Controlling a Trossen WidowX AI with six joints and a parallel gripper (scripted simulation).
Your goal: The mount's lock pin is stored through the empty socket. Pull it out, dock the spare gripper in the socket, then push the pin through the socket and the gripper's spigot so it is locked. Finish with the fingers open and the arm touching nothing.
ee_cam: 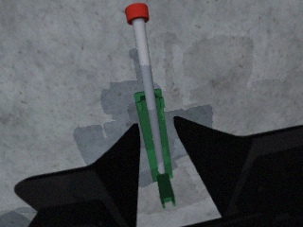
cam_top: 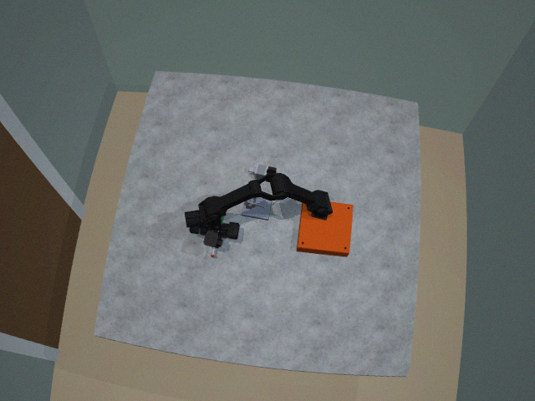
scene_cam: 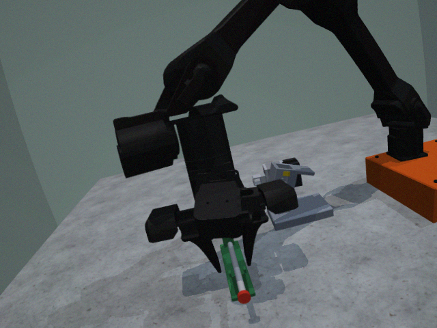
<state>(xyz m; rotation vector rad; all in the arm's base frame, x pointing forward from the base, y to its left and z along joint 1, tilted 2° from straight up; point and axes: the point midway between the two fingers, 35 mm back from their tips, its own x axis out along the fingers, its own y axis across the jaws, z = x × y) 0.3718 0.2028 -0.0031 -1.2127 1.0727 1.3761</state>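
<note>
My gripper tip is 40 mm to the left of the green cradle and 10 mm above it. The rest, counted from my gripper tip: spare gripper: 100 mm behind, 320 mm to the right; then grey mount: 110 mm behind, 170 mm to the right, 20 mm above.
</note>
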